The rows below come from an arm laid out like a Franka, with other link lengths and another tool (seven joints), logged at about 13 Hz.
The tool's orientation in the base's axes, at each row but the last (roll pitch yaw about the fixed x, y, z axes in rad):
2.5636 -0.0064 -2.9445
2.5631 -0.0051 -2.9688
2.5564 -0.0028 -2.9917
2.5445 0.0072 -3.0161
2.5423 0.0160 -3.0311
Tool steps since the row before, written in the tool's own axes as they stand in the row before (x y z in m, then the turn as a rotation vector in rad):
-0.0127 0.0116 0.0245 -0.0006 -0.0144 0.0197
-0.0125 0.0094 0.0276 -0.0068 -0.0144 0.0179
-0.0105 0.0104 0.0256 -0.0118 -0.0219 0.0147
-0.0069 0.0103 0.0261 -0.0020 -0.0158 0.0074
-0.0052 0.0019 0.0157 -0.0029 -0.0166 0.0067
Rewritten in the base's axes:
0.0078 0.0251 -0.0143 0.0007 -0.0012 -0.0244
0.0083 0.0248 -0.0180 0.0070 -0.0011 -0.0229
0.0069 0.0241 -0.0156 0.0131 -0.0083 -0.0244
0.0041 0.0239 -0.0157 0.0032 -0.0086 -0.0150
0.0042 0.0110 -0.0118 0.0042 -0.0095 -0.0148

